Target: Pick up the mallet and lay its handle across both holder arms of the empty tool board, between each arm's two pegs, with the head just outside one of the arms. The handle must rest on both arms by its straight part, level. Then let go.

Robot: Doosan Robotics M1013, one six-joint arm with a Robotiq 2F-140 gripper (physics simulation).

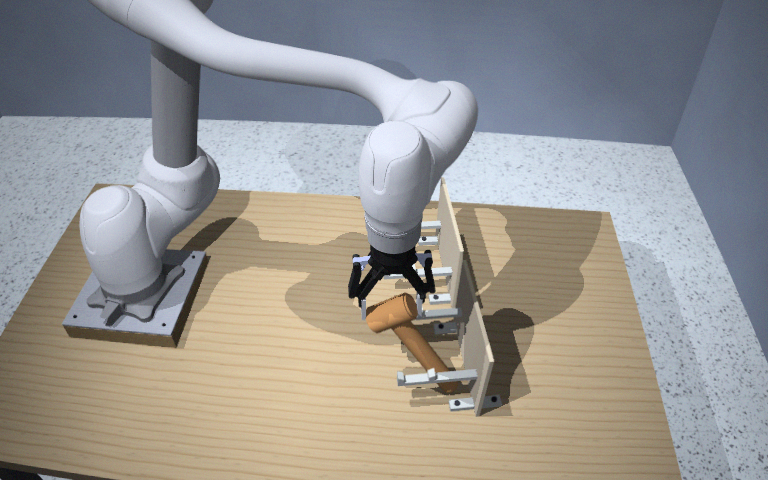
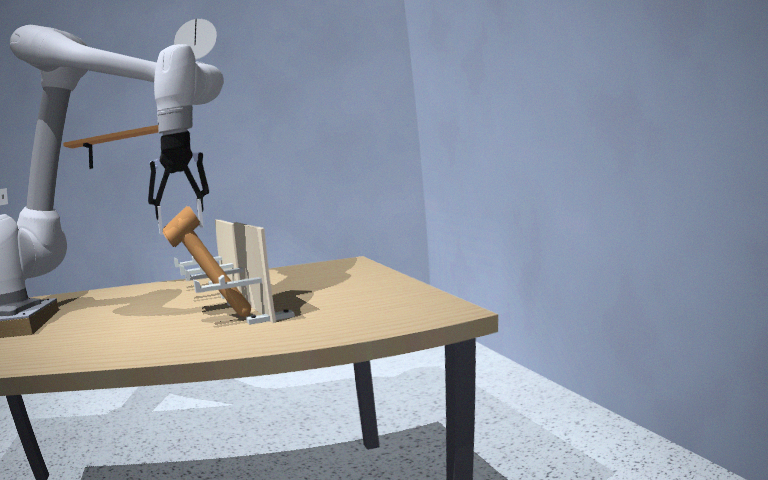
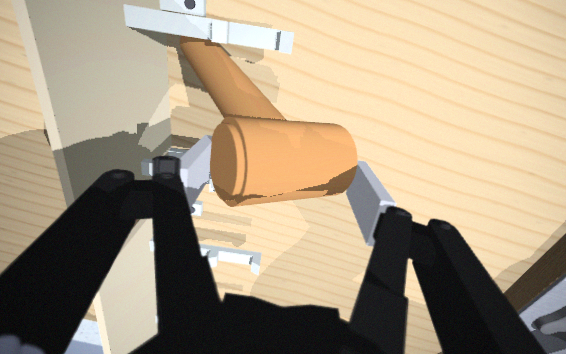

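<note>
The orange-brown mallet (image 1: 417, 344) (image 2: 202, 257) (image 3: 235, 87) hangs tilted. My gripper (image 1: 391, 314) (image 2: 180, 228) (image 3: 283, 165) is shut on its head, one finger at each end face. The handle slopes down towards the near tool board (image 1: 480, 362) (image 2: 257, 254) (image 3: 100, 75). Its lower end passes under that board's near arm (image 1: 416, 378) (image 2: 246, 281) (image 3: 250, 36) and shows below it, close to the board's foot; whether it touches is unclear. The head is above and beside the same board's other arm (image 1: 441, 313). No tool lies across this board's arms.
A second tool board (image 1: 451, 249) (image 2: 225, 240) (image 3: 127, 287) stands behind the near one, its arms (image 1: 430, 224) pointing the same way. The robot's base plate (image 1: 124, 333) is at the left of the wooden table (image 1: 254, 418) (image 2: 368, 328).
</note>
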